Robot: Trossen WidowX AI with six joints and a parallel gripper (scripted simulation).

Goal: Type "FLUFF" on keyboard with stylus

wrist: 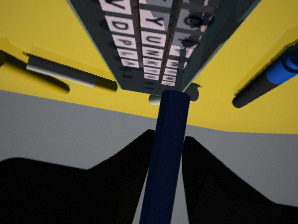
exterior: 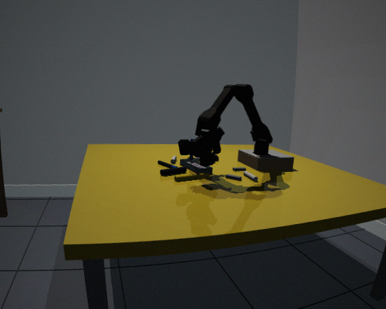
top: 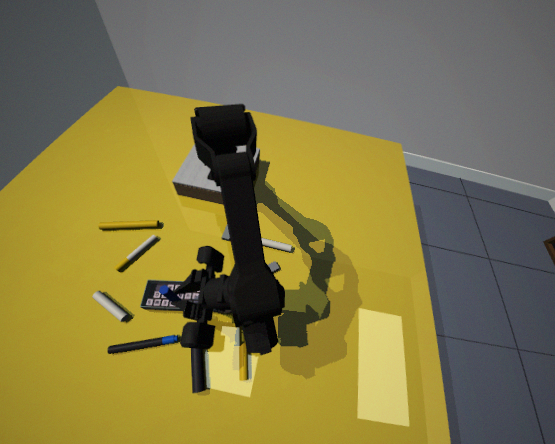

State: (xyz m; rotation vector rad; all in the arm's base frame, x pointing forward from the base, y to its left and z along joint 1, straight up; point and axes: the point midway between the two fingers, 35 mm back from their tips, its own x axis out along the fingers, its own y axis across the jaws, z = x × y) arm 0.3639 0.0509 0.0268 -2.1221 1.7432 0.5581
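My gripper tip is now 100 mm short of the black cylinder, 80 mm to the right of it and 60 mm above it. Round my gripper tip: thin grey tip 50 mm below; dark blue stylus 10 mm below; yellow stick 40 mm ahead, 160 mm to the left, 60 mm below.
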